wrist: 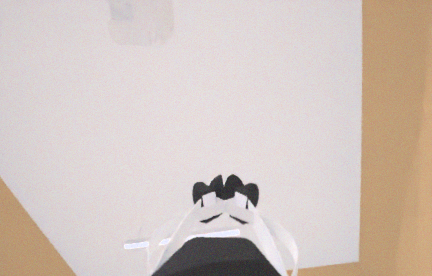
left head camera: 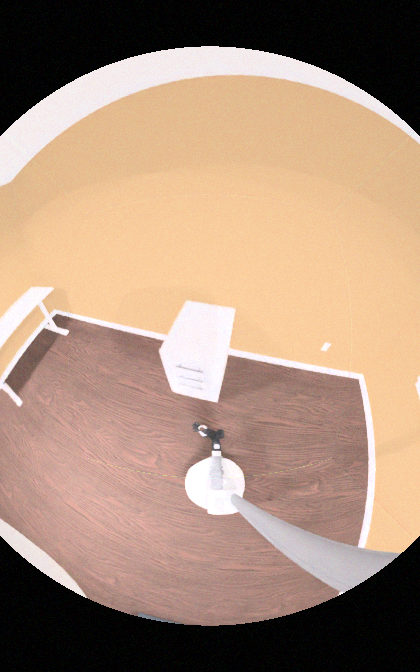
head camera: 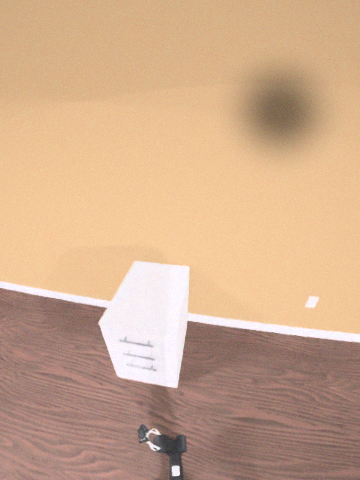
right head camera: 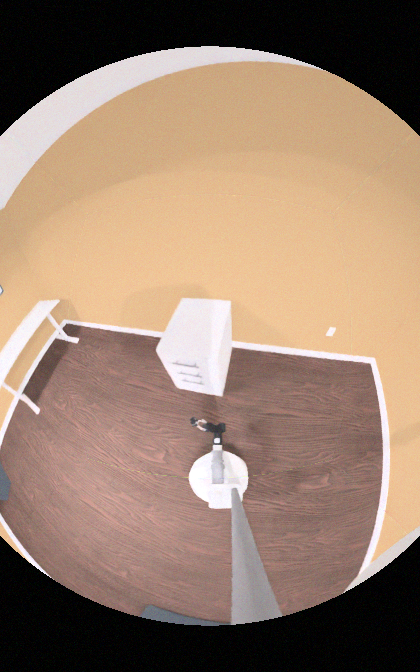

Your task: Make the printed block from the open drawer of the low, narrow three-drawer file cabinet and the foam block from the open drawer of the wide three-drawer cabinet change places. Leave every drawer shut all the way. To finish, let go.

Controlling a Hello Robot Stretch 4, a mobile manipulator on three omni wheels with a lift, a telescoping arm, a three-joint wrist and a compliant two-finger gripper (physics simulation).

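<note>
A white three-drawer cabinet [head camera: 150,310] [left head camera: 200,330] [right head camera: 200,325] stands against the tan wall. Its three grey bar handles face forward and its drawers look shut. I cannot tell for certain whether it is the wide or the narrow one. A second cabinet, the printed block and the foam block do not show. My gripper [head camera: 143,432] [left head camera: 196,427] [right head camera: 193,422] [wrist: 227,189] is in front of the cabinet and apart from it, pointing left in the head views. Its dark fingertips are together in the wrist view, with nothing seen between them.
A white table [left head camera: 35,296] [right head camera: 37,314] stands by the left wall. My round white base [left head camera: 197,487] [right head camera: 200,480] is on the wooden floor in front of the cabinet, with the arm drawn in. A grey object [right head camera: 185,616] shows at the bottom edge of the right head view.
</note>
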